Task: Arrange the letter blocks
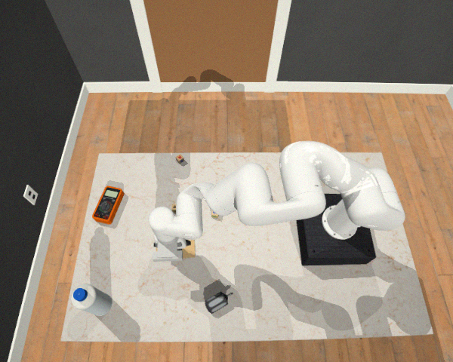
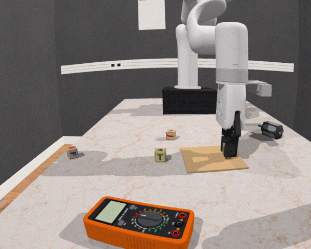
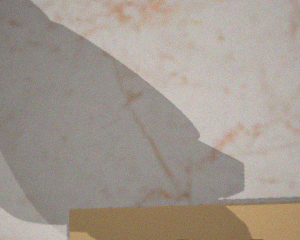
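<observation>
Right now my hand is 40 mm to the left of the tan mat and 30 mm above it. From my hand the other things lie so: black plug adapter: 170 mm behind, 170 mm to the left, 10 mm below; orange multimeter: 270 mm ahead, 170 mm to the right, 10 mm below.
</observation>
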